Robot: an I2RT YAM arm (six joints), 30 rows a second.
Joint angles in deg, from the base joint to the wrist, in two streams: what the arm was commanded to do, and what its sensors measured. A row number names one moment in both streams.
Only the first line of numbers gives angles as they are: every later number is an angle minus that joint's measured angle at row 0.
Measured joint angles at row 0:
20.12 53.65 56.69 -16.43 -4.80 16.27
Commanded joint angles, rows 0 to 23:
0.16 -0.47 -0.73 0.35 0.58 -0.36
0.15 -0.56 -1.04 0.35 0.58 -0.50
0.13 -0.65 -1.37 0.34 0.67 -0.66
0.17 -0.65 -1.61 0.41 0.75 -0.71
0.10 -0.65 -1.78 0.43 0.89 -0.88
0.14 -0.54 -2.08 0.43 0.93 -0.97
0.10 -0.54 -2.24 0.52 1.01 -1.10
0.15 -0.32 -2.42 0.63 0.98 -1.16
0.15 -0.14 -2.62 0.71 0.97 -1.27
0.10 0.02 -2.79 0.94 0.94 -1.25
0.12 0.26 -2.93 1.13 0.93 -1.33
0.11 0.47 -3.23 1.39 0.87 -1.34
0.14 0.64 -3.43 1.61 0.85 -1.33
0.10 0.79 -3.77 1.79 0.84 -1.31
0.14 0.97 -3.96 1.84 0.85 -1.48
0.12 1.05 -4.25 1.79 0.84 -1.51
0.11 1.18 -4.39 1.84 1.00 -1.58
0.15 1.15 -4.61 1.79 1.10 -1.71
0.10 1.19 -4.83 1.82 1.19 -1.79
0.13 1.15 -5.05 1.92 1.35 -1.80
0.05 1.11 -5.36 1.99 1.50 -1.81
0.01 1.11 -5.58 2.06 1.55 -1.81
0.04 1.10 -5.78 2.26 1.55 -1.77
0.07 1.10 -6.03 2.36 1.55 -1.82
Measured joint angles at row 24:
0.00 1.03 -5.40 1.77 2.04 -1.29
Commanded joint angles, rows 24 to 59:
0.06 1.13 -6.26 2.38 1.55 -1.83
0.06 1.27 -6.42 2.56 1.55 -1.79
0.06 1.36 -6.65 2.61 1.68 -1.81
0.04 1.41 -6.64 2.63 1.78 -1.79
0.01 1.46 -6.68 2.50 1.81 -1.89
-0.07 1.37 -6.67 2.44 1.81 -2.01
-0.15 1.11 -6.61 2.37 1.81 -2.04
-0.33 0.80 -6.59 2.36 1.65 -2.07
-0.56 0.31 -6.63 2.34 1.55 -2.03
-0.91 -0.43 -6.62 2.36 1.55 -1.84
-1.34 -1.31 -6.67 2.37 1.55 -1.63
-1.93 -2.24 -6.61 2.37 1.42 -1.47
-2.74 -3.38 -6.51 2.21 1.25 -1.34
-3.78 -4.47 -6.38 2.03 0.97 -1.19
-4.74 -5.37 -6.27 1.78 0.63 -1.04
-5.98 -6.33 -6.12 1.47 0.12 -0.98
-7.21 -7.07 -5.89 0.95 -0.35 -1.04
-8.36 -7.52 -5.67 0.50 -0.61 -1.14
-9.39 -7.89 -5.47 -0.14 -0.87 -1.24
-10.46 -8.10 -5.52 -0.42 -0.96 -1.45
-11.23 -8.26 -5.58 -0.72 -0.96 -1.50
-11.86 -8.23 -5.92 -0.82 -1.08 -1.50
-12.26 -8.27 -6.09 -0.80 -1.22 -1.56
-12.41 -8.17 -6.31 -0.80 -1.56 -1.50
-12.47 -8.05 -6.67 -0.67 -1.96 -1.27
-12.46 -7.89 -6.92 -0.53 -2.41 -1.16
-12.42 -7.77 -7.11 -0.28 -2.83 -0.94
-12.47 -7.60 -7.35 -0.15 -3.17 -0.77
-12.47 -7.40 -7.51 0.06 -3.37 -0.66
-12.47 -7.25 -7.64 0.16 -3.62 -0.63
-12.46 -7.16 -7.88 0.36 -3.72 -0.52
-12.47 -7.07 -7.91 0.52 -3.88 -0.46
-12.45 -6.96 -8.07 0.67 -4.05 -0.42
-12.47 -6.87 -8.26 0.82 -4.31 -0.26
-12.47 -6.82 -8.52 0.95 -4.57 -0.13
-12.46 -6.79 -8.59 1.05 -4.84 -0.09
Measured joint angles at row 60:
-12.44 -6.87 -8.35 -0.59 -3.54 -1.05
